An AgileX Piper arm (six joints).
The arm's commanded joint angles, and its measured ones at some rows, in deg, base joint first. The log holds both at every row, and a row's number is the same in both.
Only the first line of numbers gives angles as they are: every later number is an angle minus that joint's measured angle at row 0.
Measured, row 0:
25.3, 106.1, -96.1, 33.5, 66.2, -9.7
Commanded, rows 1 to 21:
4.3, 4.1, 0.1, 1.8, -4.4, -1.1
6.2, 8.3, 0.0, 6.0, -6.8, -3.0
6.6, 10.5, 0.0, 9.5, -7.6, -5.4
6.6, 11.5, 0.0, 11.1, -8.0, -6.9
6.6, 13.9, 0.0, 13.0, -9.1, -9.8
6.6, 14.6, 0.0, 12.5, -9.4, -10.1
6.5, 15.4, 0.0, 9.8, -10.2, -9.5
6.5, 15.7, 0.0, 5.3, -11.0, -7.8
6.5, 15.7, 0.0, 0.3, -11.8, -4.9
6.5, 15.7, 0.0, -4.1, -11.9, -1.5
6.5, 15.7, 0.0, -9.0, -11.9, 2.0
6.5, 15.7, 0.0, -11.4, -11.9, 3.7
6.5, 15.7, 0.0, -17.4, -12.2, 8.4
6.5, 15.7, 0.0, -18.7, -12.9, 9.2
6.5, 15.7, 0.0, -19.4, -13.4, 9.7
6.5, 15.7, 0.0, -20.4, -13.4, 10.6
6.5, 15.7, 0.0, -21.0, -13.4, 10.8
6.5, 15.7, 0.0, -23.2, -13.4, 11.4
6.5, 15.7, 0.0, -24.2, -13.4, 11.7
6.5, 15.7, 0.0, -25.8, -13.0, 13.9
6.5, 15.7, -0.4, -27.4, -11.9, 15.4
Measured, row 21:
6.6, 15.8, 0.0, -24.9, -13.3, 12.8
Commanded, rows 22 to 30:
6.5, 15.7, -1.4, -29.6, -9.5, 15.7
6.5, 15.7, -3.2, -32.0, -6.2, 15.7
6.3, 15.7, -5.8, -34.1, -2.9, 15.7
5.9, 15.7, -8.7, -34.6, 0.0, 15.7
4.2, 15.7, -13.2, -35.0, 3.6, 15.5
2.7, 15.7, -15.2, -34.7, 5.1, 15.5
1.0, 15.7, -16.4, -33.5, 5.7, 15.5
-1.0, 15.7, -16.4, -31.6, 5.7, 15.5
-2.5, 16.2, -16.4, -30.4, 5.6, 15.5
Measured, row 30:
-0.5, 15.9, -16.0, -32.1, 2.8, 15.3
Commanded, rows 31 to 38:
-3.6, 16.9, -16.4, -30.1, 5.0, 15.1
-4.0, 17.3, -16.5, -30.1, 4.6, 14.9
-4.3, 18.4, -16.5, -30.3, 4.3, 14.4
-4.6, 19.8, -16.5, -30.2, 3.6, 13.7
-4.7, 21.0, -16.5, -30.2, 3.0, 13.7
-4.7, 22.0, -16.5, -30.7, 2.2, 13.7
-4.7, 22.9, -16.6, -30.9, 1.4, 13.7
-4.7, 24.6, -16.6, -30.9, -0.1, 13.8
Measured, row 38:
-4.6, 23.6, -16.5, -30.6, 0.9, 14.3
